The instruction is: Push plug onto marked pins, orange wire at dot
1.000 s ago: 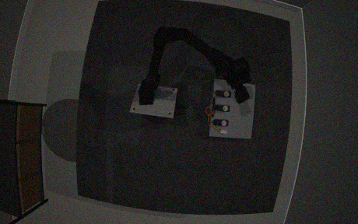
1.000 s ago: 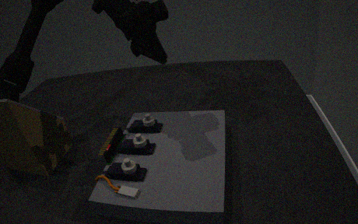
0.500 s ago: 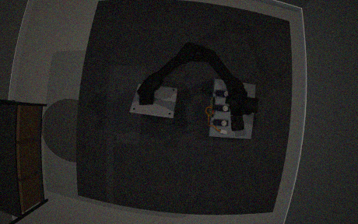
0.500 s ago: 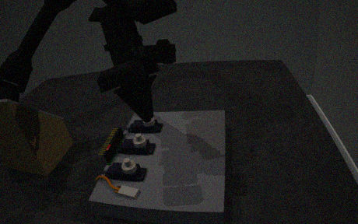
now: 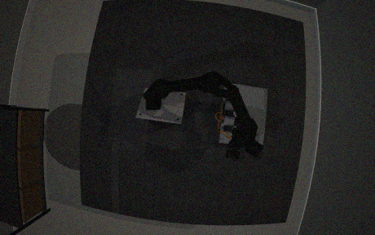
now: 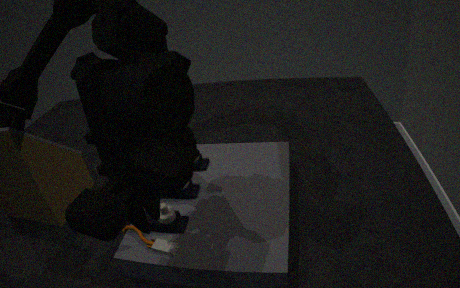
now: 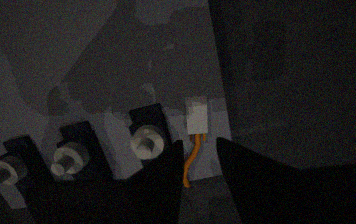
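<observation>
The red band lies 5 cm behind my gripper tip, 10 cm to the left of it and 2 cm below it. The rest, counted from my gripper tip: pin strip 5 cm behind, 12 cm to the left, 3 cm below; holder plate 11 cm ahead, 10 cm to the left, 7 cm below.
</observation>
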